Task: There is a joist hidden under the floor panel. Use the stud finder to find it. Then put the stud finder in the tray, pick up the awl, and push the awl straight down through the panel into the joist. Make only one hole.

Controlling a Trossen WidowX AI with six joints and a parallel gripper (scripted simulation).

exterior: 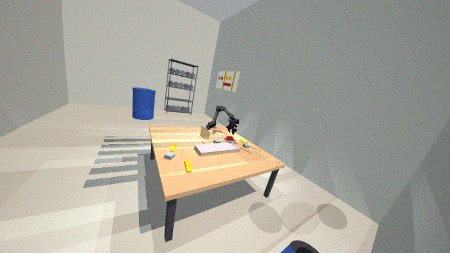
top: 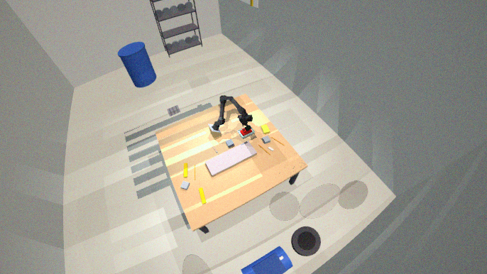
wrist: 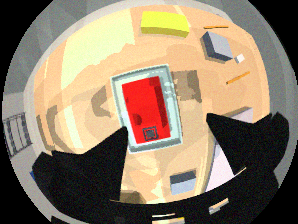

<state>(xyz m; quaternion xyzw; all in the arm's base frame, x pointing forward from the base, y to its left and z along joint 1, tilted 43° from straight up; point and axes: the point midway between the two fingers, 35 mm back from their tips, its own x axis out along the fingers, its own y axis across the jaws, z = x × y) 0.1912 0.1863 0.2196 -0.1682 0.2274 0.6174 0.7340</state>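
Now: the awl 410 mm to the right of my gripper tip and 100 mm below it. Round my gripper tip: red stud finder: 30 mm behind, 10 mm to the right, 60 mm below; yellow block: 80 mm ahead, 210 mm to the left, 90 mm below; light blue tray: 20 mm behind, 10 mm to the left, 100 mm below.
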